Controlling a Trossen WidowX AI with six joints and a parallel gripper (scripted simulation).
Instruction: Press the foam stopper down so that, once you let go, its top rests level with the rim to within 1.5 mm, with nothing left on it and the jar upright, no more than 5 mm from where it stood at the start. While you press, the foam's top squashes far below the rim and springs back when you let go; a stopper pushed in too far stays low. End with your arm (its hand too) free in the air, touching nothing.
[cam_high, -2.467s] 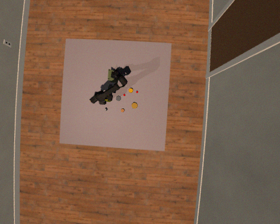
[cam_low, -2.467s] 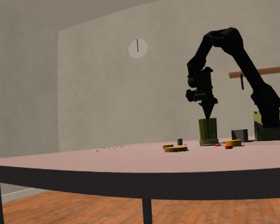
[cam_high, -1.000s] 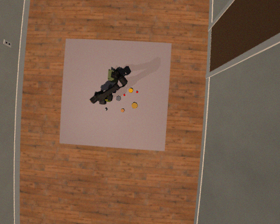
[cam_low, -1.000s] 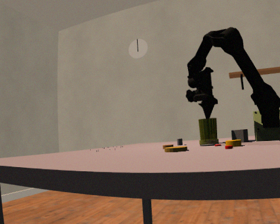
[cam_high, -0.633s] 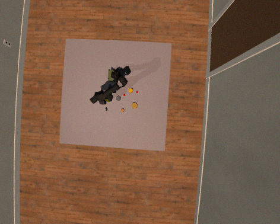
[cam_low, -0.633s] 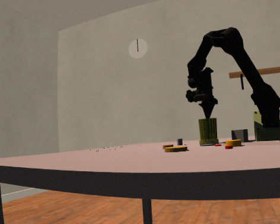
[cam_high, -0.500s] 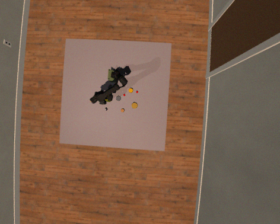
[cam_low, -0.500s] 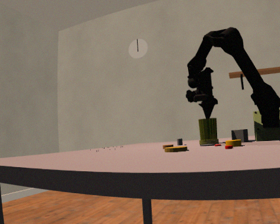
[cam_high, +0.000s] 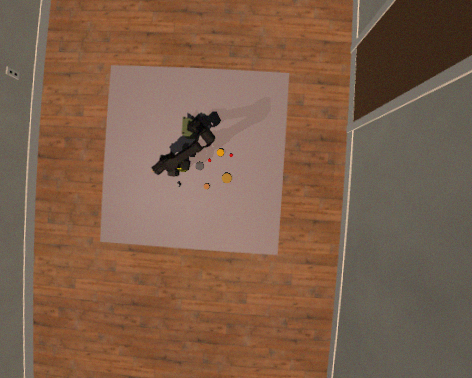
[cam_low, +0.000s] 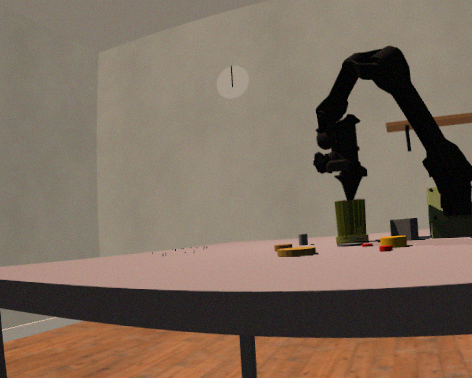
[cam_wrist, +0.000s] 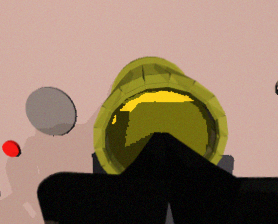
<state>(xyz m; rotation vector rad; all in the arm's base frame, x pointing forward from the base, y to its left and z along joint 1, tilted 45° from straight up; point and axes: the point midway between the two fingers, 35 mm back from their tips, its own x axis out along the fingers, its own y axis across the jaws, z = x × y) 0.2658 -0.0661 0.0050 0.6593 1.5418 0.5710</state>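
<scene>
My hand is 40 mm above the foam stopper. Round my hand: grey block (140 mm behind, 60 mm to the left, 110 mm below); grey disc (10 mm behind, 120 mm to the left, 130 mm below); small grey cylinder (140 mm ahead, 10 mm to the right, 120 mm below).
</scene>
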